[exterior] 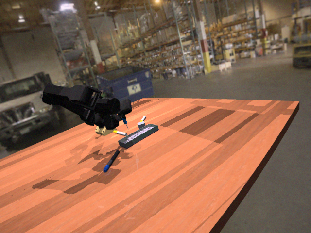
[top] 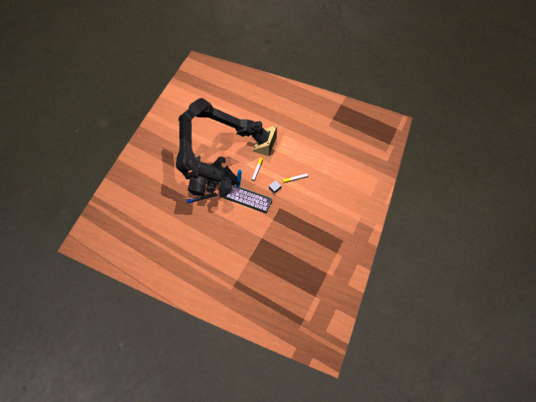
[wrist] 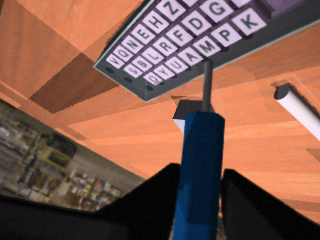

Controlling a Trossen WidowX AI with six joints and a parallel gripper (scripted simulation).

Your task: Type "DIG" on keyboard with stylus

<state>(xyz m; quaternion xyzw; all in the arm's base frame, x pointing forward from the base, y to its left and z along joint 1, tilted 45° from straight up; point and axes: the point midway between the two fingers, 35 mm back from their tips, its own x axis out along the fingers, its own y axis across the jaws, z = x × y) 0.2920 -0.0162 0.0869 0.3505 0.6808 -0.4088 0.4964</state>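
The D key lies 100 mm below my gripper tip, 30 mm to the left of it and 20 mm ahead of it. Round my gripper tip: grey cube 150 mm to the left, 100 mm below, 60 mm behind; then blue stylus 10 mm below; then black pen 190 mm to the right, 110 mm below, 80 mm ahead.
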